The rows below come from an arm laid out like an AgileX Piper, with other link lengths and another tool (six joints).
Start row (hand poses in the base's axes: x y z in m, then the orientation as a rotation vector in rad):
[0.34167, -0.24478, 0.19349, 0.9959, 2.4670, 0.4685]
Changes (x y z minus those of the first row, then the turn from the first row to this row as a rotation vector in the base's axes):
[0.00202, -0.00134, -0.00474, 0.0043, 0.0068, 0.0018]
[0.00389, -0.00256, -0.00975, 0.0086, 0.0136, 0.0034]
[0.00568, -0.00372, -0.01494, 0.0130, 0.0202, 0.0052]
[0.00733, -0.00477, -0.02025, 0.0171, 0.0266, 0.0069]
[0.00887, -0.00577, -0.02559, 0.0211, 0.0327, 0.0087]
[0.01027, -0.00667, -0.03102, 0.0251, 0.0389, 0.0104]
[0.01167, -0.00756, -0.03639, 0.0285, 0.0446, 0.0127]
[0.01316, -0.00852, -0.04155, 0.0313, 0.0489, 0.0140]
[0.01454, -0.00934, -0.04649, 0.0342, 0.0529, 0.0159]
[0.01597, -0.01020, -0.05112, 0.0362, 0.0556, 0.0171]
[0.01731, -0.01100, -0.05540, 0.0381, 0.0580, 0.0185]
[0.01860, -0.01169, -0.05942, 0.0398, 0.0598, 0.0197]
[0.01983, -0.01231, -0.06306, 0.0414, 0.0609, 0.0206]
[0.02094, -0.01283, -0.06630, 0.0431, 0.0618, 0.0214]
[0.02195, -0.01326, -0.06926, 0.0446, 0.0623, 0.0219]
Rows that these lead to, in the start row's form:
[0.34369, -0.24612, 0.18875, 0.9987, 2.4741, 0.4719]
[0.34556, -0.24734, 0.18374, 1.0017, 2.4811, 0.4753]
[0.34735, -0.24850, 0.17855, 1.0044, 2.4880, 0.4790]
[0.34900, -0.24955, 0.17324, 1.0070, 2.4947, 0.4823]
[0.35054, -0.25055, 0.16790, 1.0093, 2.5012, 0.4857]
[0.35194, -0.25145, 0.16247, 1.0117, 2.5077, 0.4890]
[0.35334, -0.25234, 0.15710, 1.0130, 2.5141, 0.4919]
[0.35483, -0.25330, 0.15194, 1.0146, 2.5187, 0.4943]
[0.35621, -0.25412, 0.14700, 1.0153, 2.5234, 0.4971]
[0.35764, -0.25498, 0.14237, 1.0159, 2.5265, 0.4991]
[0.35898, -0.25578, 0.13809, 1.0161, 2.5295, 0.5011]
[0.36027, -0.25647, 0.13407, 1.0162, 2.5318, 0.5030]
[0.36150, -0.25709, 0.13043, 1.0163, 2.5333, 0.5049]
[0.36261, -0.25761, 0.12719, 1.0164, 2.5346, 0.5070]
[0.36362, -0.25804, 0.12423, 1.0166, 2.5353, 0.5090]

